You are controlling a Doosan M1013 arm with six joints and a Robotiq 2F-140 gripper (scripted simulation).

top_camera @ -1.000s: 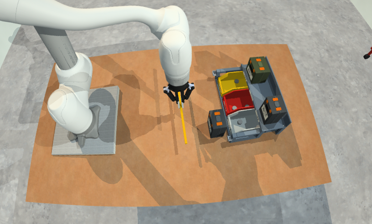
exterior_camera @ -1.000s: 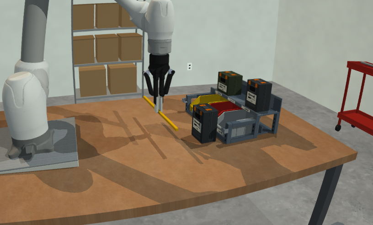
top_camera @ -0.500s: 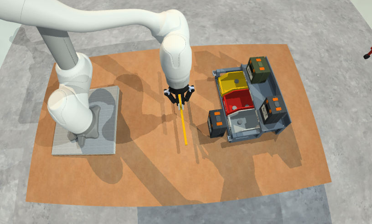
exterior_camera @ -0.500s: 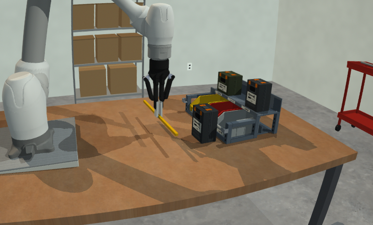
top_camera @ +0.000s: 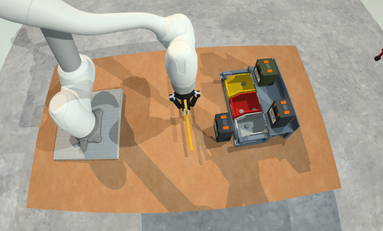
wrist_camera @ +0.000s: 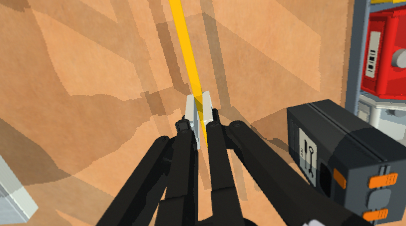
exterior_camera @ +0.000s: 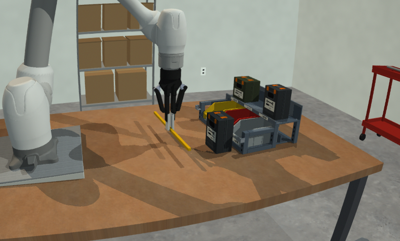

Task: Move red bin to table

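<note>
Right now my hand is 16 cm short of the dark grey case, 10 cm to the left of it and 2 cm above it. Also, from my hand: yellow bin (30 cm ahead, 12 cm to the left, 5 cm below); red open bin (31 cm ahead, 5 cm below, 1 cm to the left); yellow bar (3 cm below).
</note>
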